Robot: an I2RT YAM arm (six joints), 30 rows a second.
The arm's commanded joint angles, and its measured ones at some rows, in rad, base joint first. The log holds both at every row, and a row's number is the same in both.
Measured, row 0:
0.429 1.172 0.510 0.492 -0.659 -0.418
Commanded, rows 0 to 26:
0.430 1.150 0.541 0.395 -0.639 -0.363
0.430 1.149 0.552 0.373 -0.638 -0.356
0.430 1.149 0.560 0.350 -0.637 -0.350
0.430 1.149 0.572 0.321 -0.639 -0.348
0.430 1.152 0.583 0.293 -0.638 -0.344
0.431 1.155 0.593 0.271 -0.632 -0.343
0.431 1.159 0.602 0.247 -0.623 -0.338
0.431 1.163 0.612 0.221 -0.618 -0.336
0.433 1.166 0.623 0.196 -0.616 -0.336
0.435 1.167 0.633 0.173 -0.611 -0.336
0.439 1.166 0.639 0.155 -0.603 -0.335
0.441 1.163 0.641 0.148 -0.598 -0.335
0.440 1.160 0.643 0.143 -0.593 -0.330
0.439 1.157 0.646 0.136 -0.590 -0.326
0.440 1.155 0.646 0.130 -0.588 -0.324
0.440 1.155 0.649 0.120 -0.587 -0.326
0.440 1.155 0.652 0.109 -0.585 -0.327
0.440 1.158 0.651 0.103 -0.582 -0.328
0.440 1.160 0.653 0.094 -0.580 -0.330
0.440 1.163 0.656 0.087 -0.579 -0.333
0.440 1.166 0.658 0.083 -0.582 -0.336
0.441 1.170 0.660 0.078 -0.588 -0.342
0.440 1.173 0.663 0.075 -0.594 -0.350
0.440 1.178 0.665 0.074 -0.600 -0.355
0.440 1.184 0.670 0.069 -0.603 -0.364
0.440 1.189 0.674 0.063 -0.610 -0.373
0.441 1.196 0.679 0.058 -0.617 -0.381
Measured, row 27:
0.434 1.180 0.637 0.078 -0.589 -0.352
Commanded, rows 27 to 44:
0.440 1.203 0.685 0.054 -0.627 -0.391
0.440 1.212 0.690 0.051 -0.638 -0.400
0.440 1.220 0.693 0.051 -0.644 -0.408
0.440 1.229 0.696 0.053 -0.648 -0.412
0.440 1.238 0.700 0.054 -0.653 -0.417
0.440 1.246 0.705 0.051 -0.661 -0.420
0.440 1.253 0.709 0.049 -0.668 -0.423
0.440 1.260 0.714 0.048 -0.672 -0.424
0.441 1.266 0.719 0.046 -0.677 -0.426
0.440 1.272 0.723 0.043 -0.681 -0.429
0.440 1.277 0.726 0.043 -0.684 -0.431
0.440 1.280 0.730 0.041 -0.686 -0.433
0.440 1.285 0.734 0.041 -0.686 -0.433
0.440 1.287 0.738 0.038 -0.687 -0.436
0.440 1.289 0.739 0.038 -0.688 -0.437
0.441 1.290 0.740 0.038 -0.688 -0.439
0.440 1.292 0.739 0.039 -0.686 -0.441
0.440 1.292 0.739 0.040 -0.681 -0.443
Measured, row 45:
0.434 1.285 0.708 0.046 -0.656 -0.424
